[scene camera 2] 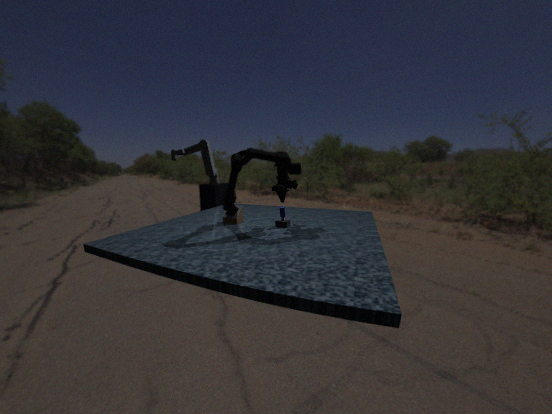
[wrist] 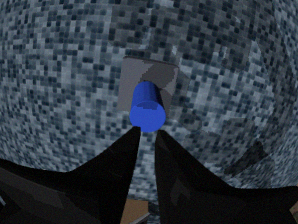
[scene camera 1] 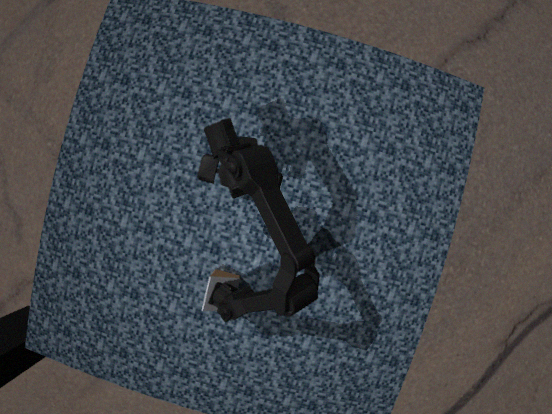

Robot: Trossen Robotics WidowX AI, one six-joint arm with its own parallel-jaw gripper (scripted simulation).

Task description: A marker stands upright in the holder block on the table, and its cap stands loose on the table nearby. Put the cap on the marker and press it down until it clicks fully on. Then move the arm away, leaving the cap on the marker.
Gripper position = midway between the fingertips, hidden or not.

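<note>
Visible: my gripper [wrist: 148, 134] and a blue cap [wrist: 147, 112].
</note>
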